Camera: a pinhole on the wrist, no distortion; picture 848 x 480 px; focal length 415.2 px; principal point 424.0 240.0 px. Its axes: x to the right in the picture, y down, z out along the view. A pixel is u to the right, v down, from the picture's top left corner.
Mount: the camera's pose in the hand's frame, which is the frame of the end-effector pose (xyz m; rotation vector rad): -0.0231 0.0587 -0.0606 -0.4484 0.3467 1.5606
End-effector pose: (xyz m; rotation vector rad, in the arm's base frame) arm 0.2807 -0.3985 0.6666 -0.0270 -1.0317 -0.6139
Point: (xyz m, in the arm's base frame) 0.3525 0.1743 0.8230
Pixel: 695.3 288.7
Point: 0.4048 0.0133 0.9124
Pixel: 698.8 126.2
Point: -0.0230 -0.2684 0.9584
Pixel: 162.9 125.1
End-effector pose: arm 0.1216 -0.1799 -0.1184 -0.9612 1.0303 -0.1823
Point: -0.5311 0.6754 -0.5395
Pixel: outside the picture
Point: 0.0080 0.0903 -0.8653
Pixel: outside the picture
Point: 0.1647 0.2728 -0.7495
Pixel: 780.3 47.9
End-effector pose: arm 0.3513 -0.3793 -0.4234 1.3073 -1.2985 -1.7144
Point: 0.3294 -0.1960 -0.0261
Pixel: outside the picture
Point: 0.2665 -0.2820 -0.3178
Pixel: 247.7 391.9
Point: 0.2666 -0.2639 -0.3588
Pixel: 112.5 419.8
